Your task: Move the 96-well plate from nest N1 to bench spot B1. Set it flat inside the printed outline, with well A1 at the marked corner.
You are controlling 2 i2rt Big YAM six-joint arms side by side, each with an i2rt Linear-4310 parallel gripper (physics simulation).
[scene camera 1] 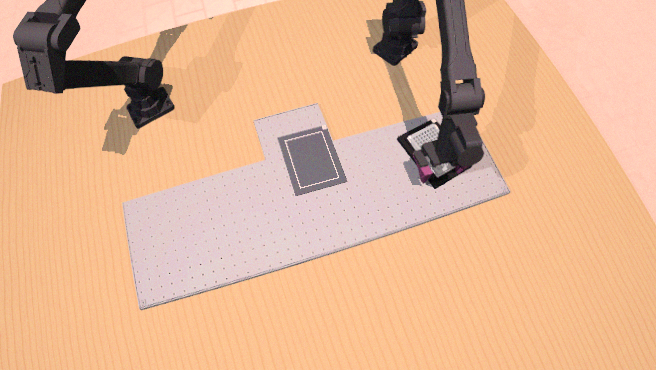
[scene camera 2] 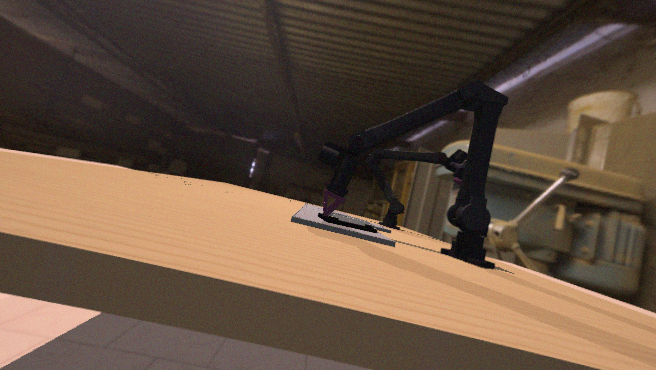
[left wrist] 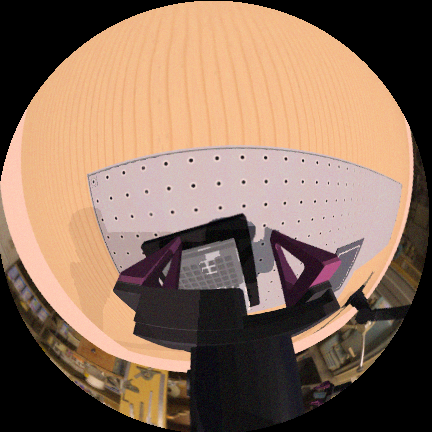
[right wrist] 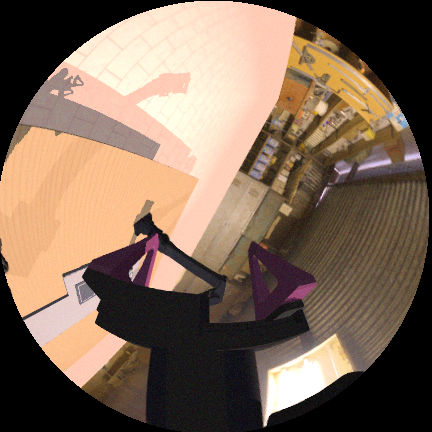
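Pixels of known places: left gripper, between the fingertips: (scene camera 1: 439, 176) (scene camera 2: 324, 213) (left wrist: 226, 238); right gripper, between the fingertips: (right wrist: 204, 242); left arm's base, origin of its link: (scene camera 1: 395, 48) (scene camera 2: 465, 260) (right wrist: 142, 223); right arm's base, origin of its link: (scene camera 1: 151, 108) (scene camera 2: 388, 226) (left wrist: 353, 294).
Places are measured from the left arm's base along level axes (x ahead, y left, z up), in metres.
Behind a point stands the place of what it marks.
The white 96-well plate (scene camera 1: 424, 136) {x 0.260, y -0.215, z 0.037 m} (left wrist: 210, 272) {x 0.334, y -0.241, z 0.038 m} sits in the black nest (scene camera 1: 406, 144) {x 0.238, y -0.259, z 0.025 m} (left wrist: 251, 260) {x 0.310, y -0.284, z 0.025 m} at the right of scene camera 1, partly hidden by my left arm. My left gripper (scene camera 1: 442, 171) {x 0.355, y -0.275, z 0.028 m} (scene camera 2: 327, 215) {x 0.355, y -0.275, z 0.028 m} (left wrist: 226, 238) {x 0.355, y -0.275, z 0.028 m} is open, low over the nest, its fingers spread toward either side of the plate; whether they touch it cannot be told. B1 is a dark panel (scene camera 1: 312, 160) {x 0.098, y -0.450, z 0.014 m} (left wrist: 346, 265) {x 0.098, y -0.475, z 0.015 m} with a thin white outline and a small white mark (scene camera 1: 324, 127) {x 0.053, y -0.360, z 0.015 m} at its upper right corner in scene camera 1. My right gripper (right wrist: 204, 242) {x -0.454, y -0.242, z 0.369 m} is open and empty, raised away from the board.
The perforated light board (scene camera 1: 225, 225) {x 0.072, y -0.711, z 0.013 m} (scene camera 2: 302, 215) {x 0.461, y -0.218, z 0.015 m} (left wrist: 305, 172) {x 0.365, y -0.394, z 0.013 m} carries the nest and the B1 panel on the wooden table (scene camera 1: 350, 310) {x 0.410, y -0.654, z 0.000 m}. My right arm's forearm (scene camera 1: 95, 73) {x -0.262, y -0.730, z 0.308 m} shows at the upper left of scene camera 1. Arm shadows fall across the table and board.
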